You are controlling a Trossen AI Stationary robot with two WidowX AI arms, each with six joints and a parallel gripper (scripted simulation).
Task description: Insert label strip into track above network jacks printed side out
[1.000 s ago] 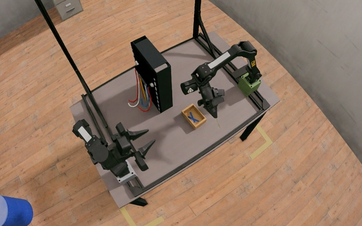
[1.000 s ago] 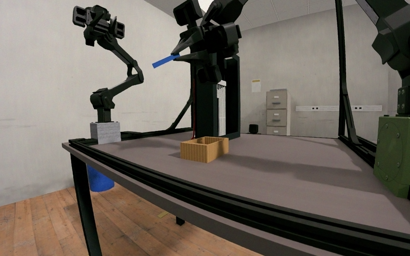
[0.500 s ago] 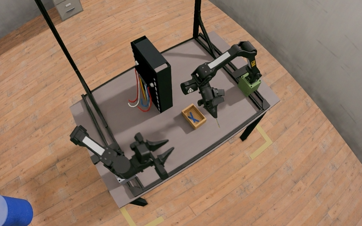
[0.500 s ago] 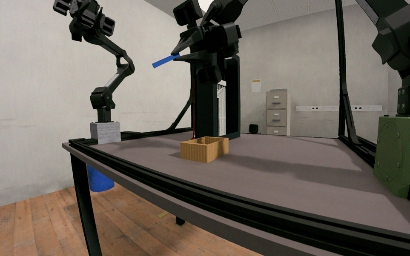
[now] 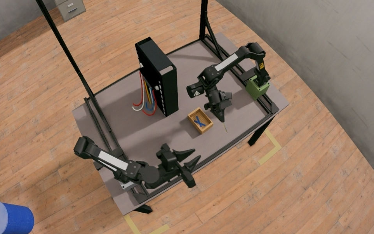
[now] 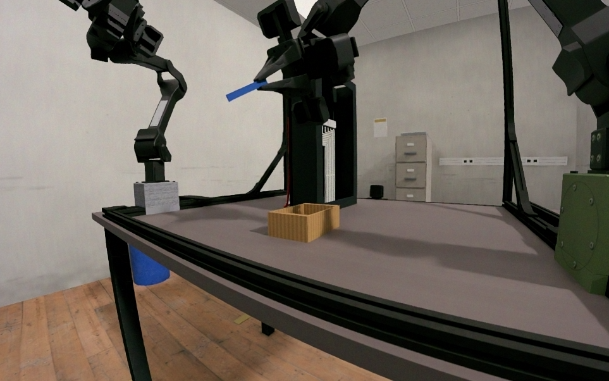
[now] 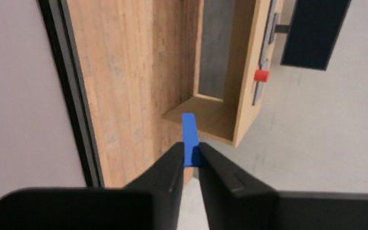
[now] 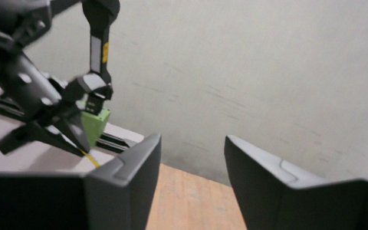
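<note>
My right hand is 7 cm past the label strip, 26 cm to the right of it and 20 cm above it. The rest, counted from my right hand: wooden box (22 cm behind, 25 cm to the left, 41 cm below); then black patch panel (49 cm behind, 12 cm to the left, 22 cm below).
Right now my left hand is 40 mm short of the label strip, 10 mm to the left of it and 30 mm above it. The rest, counted from my left hand: wooden box (110 mm behind, 20 mm to the right, 230 mm below); then black patch panel (370 mm behind, 140 mm to the right, 50 mm below).
</note>
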